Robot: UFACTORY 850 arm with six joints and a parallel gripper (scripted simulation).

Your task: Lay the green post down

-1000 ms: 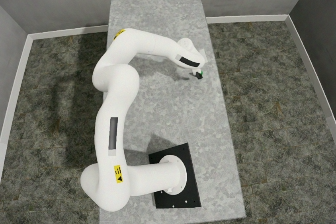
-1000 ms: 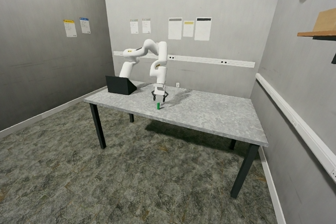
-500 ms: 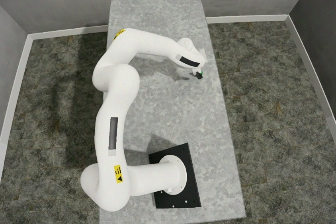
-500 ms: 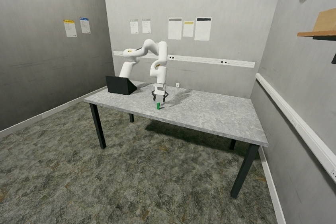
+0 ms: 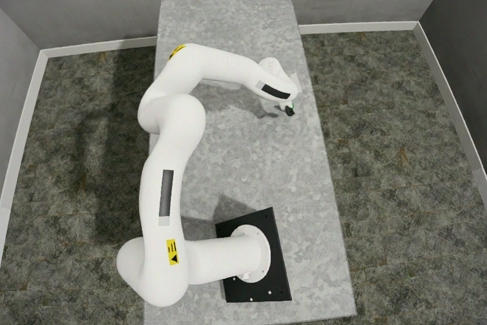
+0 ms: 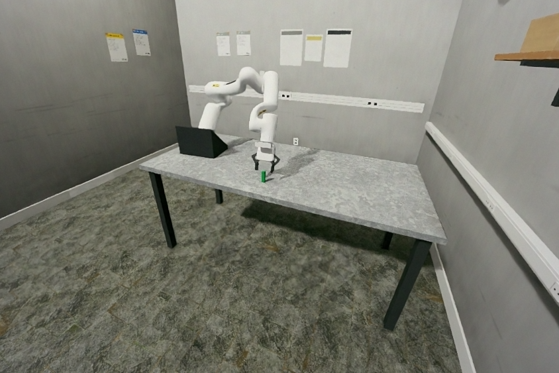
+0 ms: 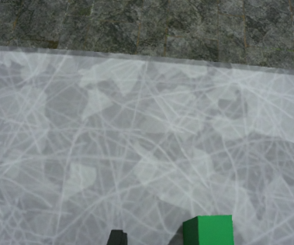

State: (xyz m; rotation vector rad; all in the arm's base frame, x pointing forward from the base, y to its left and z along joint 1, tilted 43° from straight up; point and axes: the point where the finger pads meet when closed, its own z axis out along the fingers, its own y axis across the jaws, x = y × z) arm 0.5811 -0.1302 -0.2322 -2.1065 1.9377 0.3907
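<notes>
The green post lies 4 cm below my hand and 2 cm to the right of it.
</notes>
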